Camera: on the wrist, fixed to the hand. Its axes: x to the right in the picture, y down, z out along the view.
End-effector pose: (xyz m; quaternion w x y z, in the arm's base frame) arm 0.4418 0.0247 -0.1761 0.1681 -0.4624 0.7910 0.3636
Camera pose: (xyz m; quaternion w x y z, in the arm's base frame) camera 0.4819 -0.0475 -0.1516 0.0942 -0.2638 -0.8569 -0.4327
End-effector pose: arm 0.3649 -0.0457 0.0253 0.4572 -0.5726 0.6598 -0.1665
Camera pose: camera 0.3361 -0.0888 0.0941 0.4714 0.0439 0.8373 0.2735
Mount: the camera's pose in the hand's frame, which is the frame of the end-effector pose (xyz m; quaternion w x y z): 0.0086 -0.0462 -0.0722 0.6973 -0.0299 -0.0775 0.7119
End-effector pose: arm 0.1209 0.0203 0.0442 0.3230 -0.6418 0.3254 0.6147
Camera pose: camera 0.2006 -0.0119 0.0388 0.2064 0.1779 -0.6404 -0.7181
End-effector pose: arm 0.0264 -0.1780 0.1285 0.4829 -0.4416 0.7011 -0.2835
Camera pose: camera -0.0258 -0.2085 0.1898 0.5797 0.1548 0.7743 0.2013
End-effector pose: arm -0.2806 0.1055 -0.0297 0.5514 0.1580 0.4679 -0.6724
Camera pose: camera -0.3465 0.1563 -0.0519 0.9042 0.3747 0.1912 -0.0746
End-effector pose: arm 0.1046 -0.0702 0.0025 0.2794 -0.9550 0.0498 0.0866
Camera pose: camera 0.1296 -0.0710 0.0849 0.1085 -0.6321 0.6903 0.3348
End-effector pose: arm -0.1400 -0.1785 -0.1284 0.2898 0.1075 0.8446 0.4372
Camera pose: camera -0.1858 -0.2511 -0.1363 0.0405 -0.7015 -0.4769 -0.5281
